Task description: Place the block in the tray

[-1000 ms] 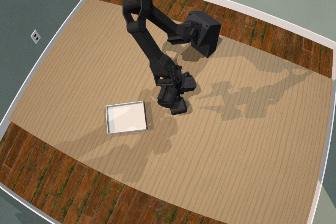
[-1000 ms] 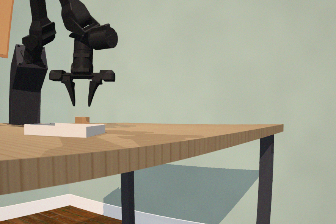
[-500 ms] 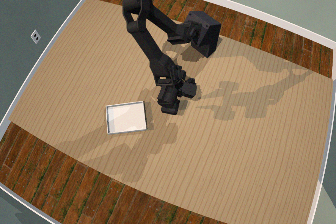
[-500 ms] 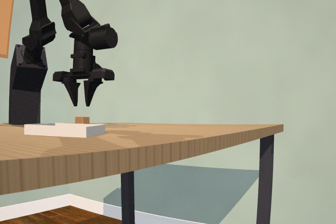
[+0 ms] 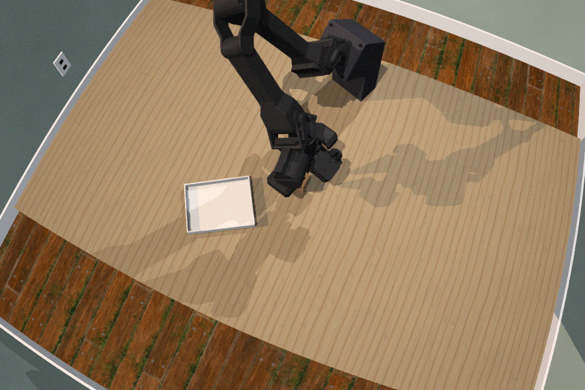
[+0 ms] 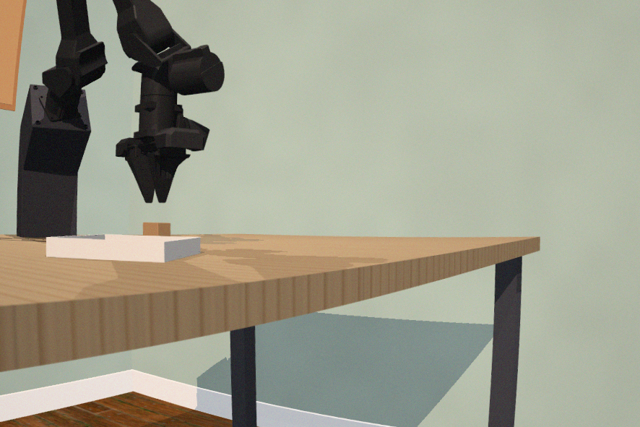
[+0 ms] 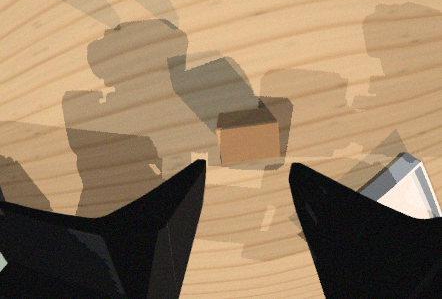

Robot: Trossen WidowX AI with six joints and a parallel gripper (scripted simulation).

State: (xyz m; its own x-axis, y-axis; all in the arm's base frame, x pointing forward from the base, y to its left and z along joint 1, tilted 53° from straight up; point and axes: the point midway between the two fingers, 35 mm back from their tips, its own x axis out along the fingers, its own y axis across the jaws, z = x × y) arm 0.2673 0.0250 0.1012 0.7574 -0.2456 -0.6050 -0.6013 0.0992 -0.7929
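Right now my hand is 80 mm above the wooden block. Round my hand: white tray (120 mm ahead, 190 mm to the right, 90 mm below).
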